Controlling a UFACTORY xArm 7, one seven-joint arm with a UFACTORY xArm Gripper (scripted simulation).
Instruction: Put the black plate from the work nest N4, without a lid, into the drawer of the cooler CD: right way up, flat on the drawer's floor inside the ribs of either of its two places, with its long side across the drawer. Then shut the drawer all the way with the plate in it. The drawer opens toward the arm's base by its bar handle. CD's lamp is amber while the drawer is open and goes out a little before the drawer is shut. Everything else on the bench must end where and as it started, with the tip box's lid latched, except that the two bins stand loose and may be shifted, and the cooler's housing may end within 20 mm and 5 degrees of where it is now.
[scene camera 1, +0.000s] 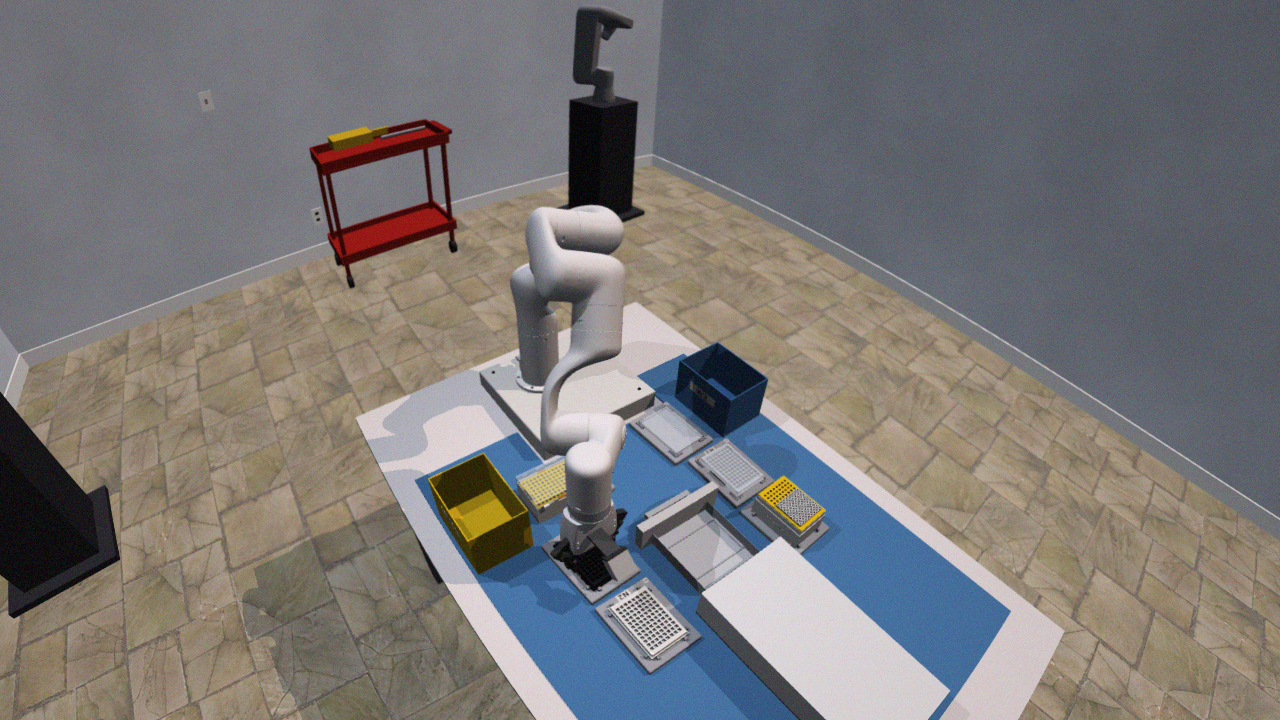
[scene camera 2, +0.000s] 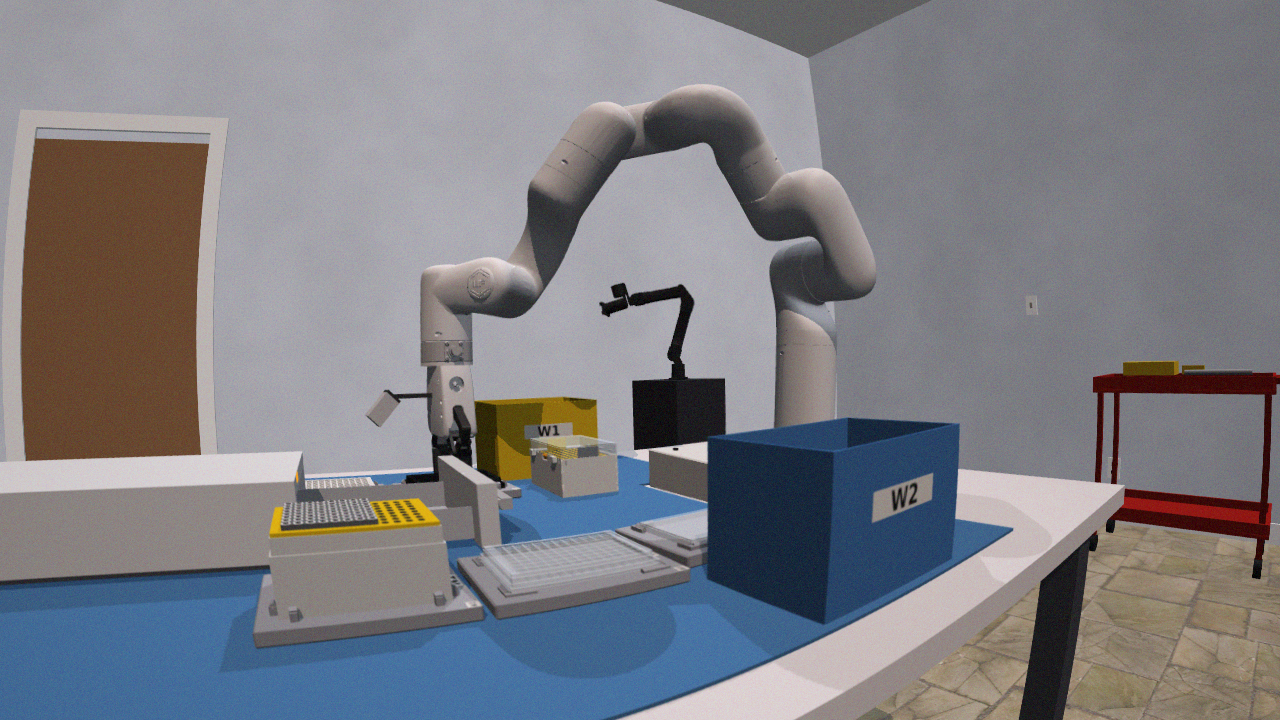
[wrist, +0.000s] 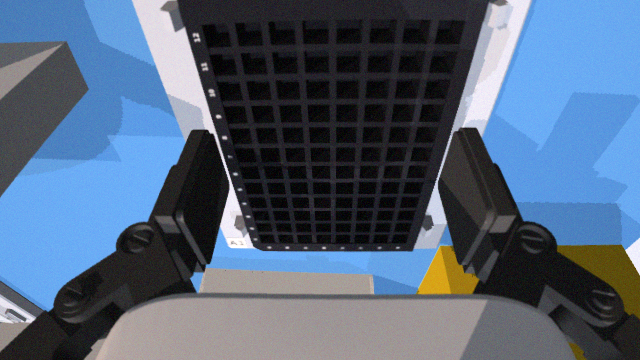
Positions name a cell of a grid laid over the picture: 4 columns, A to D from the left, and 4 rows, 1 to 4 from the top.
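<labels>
My gripper (scene camera 1: B4), 1.14 m from the lens. White cooler CD (scene camera 1: C4), 1.04 m from the lens. Black plate (scene camera 1: B4), 1.14 m from the lens.
</labels>
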